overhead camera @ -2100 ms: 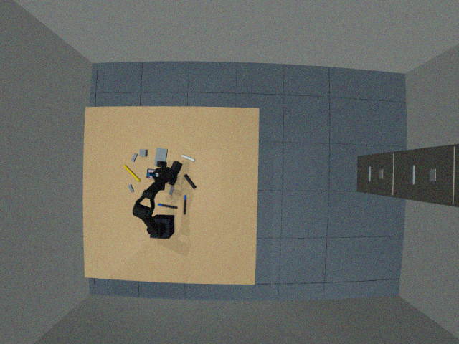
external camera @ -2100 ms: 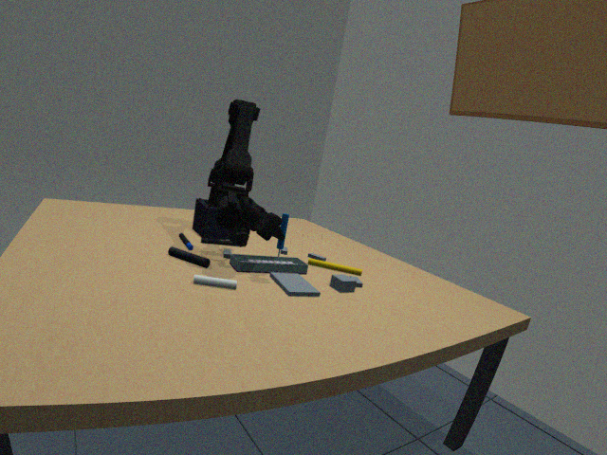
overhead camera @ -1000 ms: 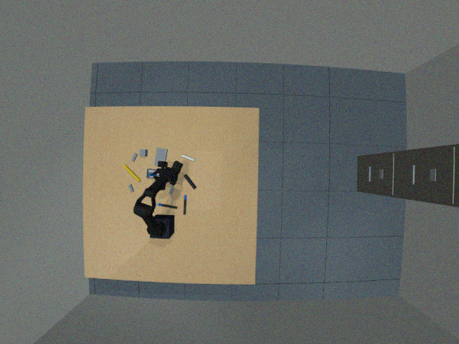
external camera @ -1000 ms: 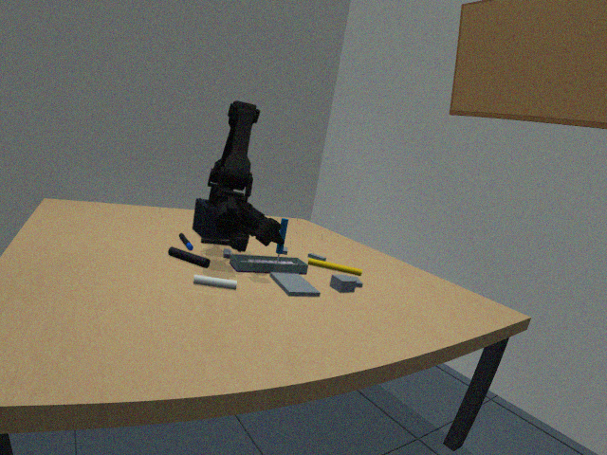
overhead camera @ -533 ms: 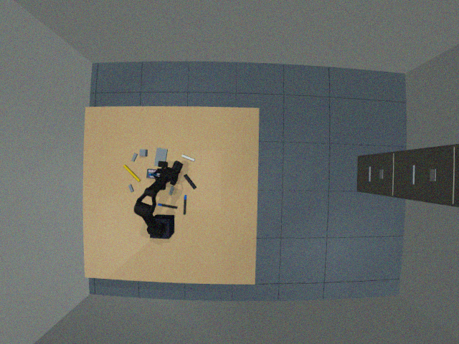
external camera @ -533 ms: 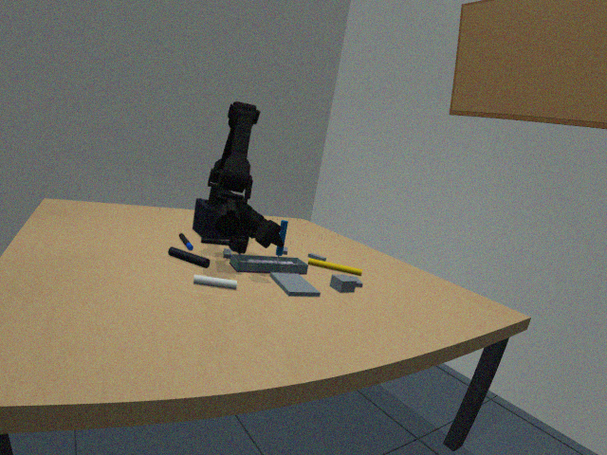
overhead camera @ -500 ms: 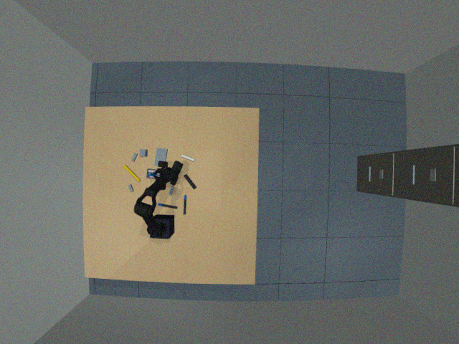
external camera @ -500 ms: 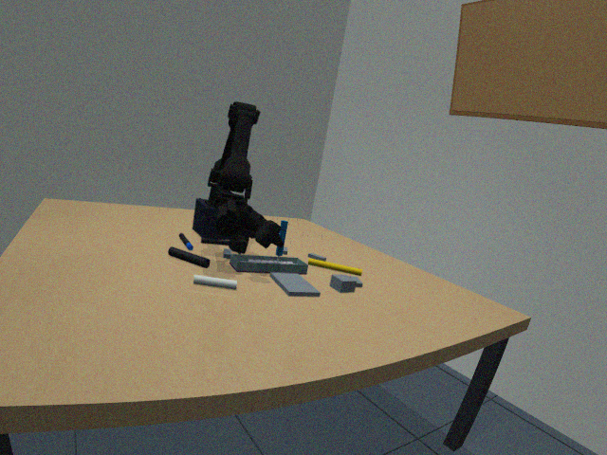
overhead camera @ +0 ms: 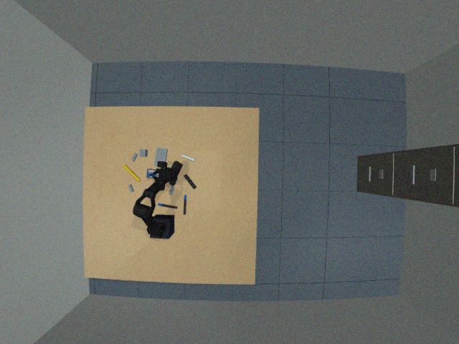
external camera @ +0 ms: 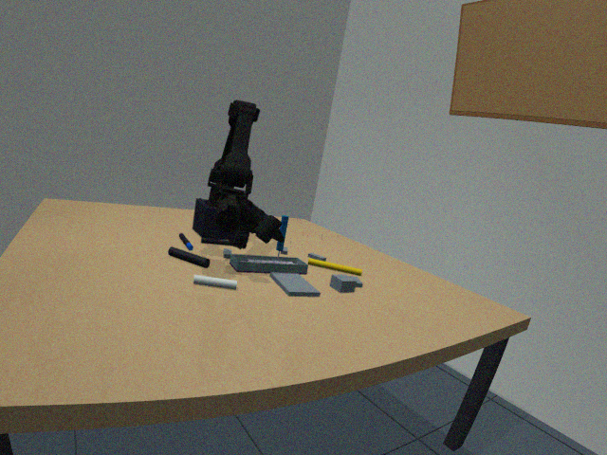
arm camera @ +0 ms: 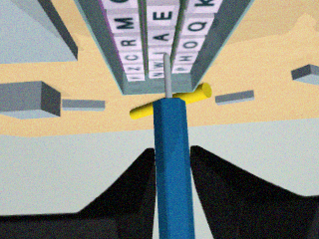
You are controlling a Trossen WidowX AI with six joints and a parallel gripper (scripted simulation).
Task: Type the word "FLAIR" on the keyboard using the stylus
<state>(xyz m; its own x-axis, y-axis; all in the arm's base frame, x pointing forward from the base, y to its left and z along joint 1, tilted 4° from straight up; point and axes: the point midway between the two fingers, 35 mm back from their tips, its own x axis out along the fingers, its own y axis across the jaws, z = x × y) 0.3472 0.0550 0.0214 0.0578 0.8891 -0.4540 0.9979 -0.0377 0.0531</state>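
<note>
Right now the grey pad is 12 cm ahead of my gripper tip, 1 cm to the right of it and 8 cm below it. Round my gripper tip: yellow cylinder (19 cm to the left, 7 cm below); small grey block (11 cm behind, 11 cm to the right, 8 cm below); blue stylus (2 cm below).
</note>
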